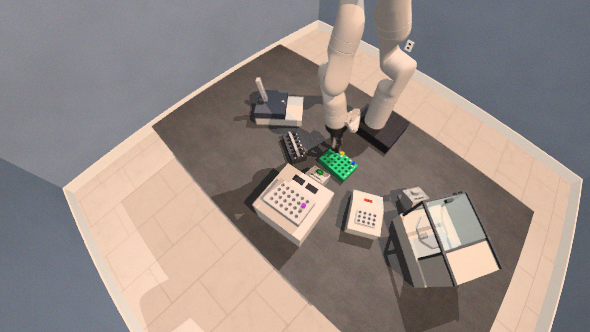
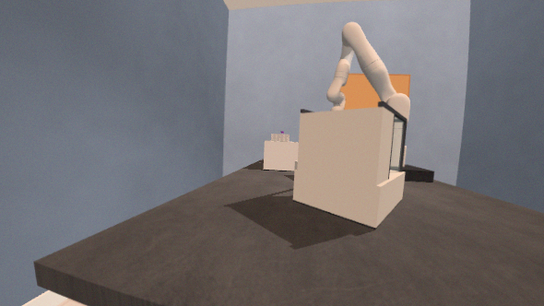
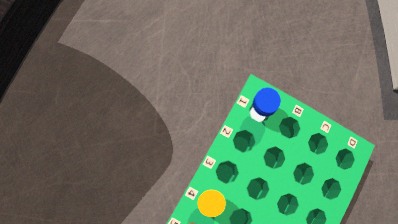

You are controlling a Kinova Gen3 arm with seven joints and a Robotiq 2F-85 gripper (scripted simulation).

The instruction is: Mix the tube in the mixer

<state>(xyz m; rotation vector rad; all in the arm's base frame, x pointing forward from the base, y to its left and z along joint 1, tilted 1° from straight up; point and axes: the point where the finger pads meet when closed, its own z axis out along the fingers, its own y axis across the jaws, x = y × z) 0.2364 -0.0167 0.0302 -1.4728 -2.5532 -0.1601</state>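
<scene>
My gripper is now 1 cm to the right of the orange-capped tube and 5 cm above it. The rest, counted from my hand: green tube rack: 2 cm ahead, 3 cm to the left, 6 cm below; blue-capped tube: 8 cm to the left, 5 cm below; green start key: 13 cm ahead, 3 cm to the left, 1 cm below.
</scene>
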